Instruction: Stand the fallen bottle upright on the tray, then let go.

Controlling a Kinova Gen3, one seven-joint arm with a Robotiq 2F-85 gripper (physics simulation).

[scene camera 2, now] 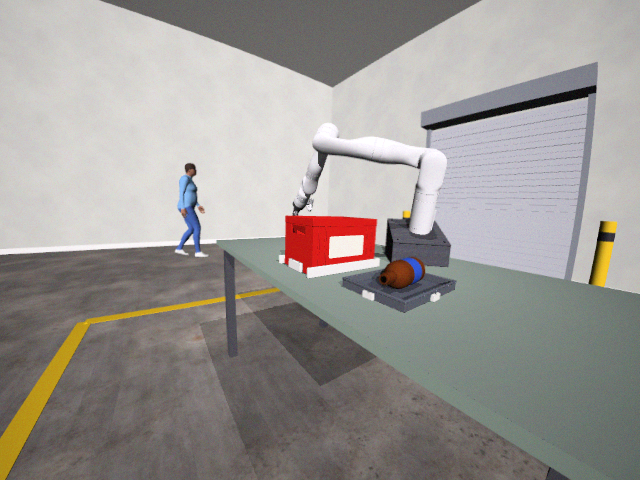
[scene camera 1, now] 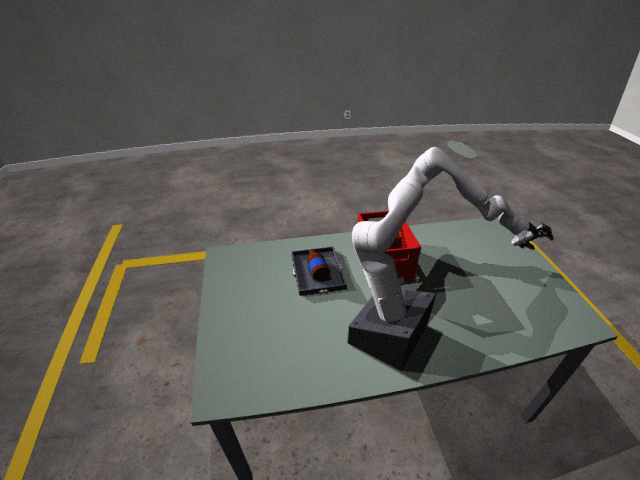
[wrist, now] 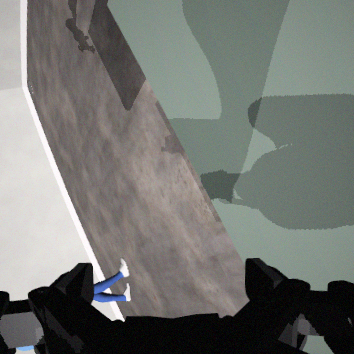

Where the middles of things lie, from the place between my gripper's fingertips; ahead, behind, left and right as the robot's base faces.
Now: hand 96 cm to the right of the brown bottle (scene camera 2: 398, 274) and 12 cm above it.
